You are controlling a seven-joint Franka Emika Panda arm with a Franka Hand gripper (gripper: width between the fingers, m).
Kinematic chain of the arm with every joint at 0, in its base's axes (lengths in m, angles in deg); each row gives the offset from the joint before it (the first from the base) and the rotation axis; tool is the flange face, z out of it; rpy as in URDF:
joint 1: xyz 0 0 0.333 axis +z
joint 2: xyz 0 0 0 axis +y
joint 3: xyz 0 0 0.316 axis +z
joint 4: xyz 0.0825 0 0 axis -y
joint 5: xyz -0.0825 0 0.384 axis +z
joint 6: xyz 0 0 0 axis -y
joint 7: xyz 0.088 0 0 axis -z
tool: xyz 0 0 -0.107 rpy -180 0 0
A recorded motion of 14 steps. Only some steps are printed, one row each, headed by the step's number.
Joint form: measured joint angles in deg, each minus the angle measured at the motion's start. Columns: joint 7, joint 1, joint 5, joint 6, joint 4, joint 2, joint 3.
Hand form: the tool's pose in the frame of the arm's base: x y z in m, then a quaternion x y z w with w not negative. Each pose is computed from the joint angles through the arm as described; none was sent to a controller.
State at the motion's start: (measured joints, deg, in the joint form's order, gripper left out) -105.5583 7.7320 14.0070 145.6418 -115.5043 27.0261 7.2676
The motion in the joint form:
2: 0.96 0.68 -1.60 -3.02 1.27 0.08 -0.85
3: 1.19 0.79 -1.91 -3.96 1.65 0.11 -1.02
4: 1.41 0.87 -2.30 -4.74 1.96 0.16 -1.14
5: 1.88 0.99 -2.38 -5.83 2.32 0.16 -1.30
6: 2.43 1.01 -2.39 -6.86 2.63 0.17 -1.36
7: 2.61 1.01 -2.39 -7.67 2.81 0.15 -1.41
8: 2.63 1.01 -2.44 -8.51 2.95 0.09 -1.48
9: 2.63 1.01 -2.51 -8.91 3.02 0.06 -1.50
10: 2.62 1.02 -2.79 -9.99 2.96 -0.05 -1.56
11: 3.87 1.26 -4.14 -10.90 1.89 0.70 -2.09
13: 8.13 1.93 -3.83 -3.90 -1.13 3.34 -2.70
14: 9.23 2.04 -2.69 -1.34 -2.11 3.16 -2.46
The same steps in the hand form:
2: 0.5927 0.1538 0.2250 -0.57895 -0.81009 -0.07249 0.05751
3: 0.5933 0.1538 0.2257 -0.57853 -0.81060 -0.06786 0.06025
4: 0.5937 0.1539 0.2261 -0.57767 -0.81143 -0.06333 0.06221
5: 0.5938 0.1540 0.2269 -0.57992 -0.80981 -0.05855 0.06685
6: 0.5938 0.1541 0.2274 -0.58319 -0.80732 -0.05417 0.07198
7: 0.5934 0.1538 0.2277 -0.58413 -0.80650 -0.05064 0.07608
8: 0.5929 0.1534 0.2281 -0.58378 -0.80661 -0.04677 0.07999
9: 0.5926 0.1533 0.2283 -0.58322 -0.80696 -0.04481 0.08167
10: 0.5905 0.1528 0.2276 -0.58118 -0.80823 -0.03764 0.08701
11: 0.5813 0.1482 0.2110 -0.58469 -0.80538 -0.01297 0.09658
13: 0.5694 0.1439 0.1731 -0.62129 -0.77891 -0.01336 0.08441
14: 0.5676 0.1459 0.1724 -0.63444 -0.76858 -0.02653 0.07788

